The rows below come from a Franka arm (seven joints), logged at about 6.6 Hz.
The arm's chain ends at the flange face. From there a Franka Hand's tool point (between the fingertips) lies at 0.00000 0.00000 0.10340 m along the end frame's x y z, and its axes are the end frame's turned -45 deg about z.
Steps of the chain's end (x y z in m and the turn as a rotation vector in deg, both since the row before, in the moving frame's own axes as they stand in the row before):
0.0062 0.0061 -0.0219 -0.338 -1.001 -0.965
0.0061 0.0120 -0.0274 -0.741 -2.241 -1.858
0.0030 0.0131 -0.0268 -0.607 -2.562 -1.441
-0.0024 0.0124 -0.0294 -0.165 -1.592 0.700
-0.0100 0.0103 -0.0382 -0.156 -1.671 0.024
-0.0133 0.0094 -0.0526 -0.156 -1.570 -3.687
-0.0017 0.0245 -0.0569 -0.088 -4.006 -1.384
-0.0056 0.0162 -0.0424 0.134 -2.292 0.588
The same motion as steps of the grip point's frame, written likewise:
-0.0016 0.0079 -0.0219 0.469 -0.947 -0.965
-0.0080 0.0109 -0.0275 1.061 -2.109 -1.858
-0.0112 0.0089 -0.0269 1.382 -2.241 -1.441
-0.0127 0.0052 -0.0294 1.009 -1.242 0.700
-0.0167 -0.0017 -0.0382 1.071 -1.292 0.024
-0.0183 -0.0045 -0.0526 1.000 -1.220 -3.687
-0.0238 0.0112 -0.0572 2.770 -2.895 -1.384
-0.0182 0.0044 -0.0425 1.715 -1.526 0.588

